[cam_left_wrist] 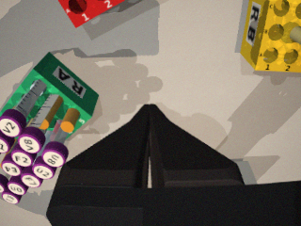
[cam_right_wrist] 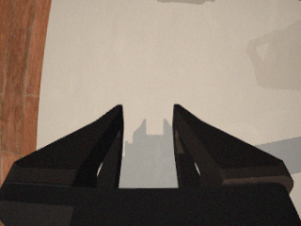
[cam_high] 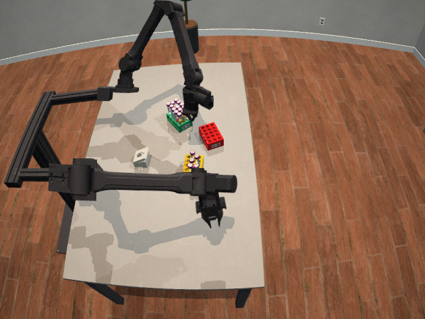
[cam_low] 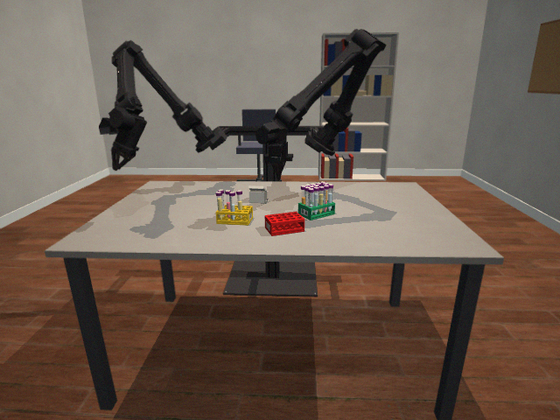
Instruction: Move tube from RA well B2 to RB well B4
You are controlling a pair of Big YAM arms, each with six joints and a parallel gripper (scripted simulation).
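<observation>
Right now my left hand is 250 mm past the grey button box, 150 mm to the left of it and 130 mm above it. Round my left hand: red rack: 150 mm below, 80 mm ahead, 30 mm to the left; then yellow rack: 180 mm to the right, 150 mm below, 20 mm ahead; then green rack: 150 mm below, 140 mm to the left, 110 mm behind.
</observation>
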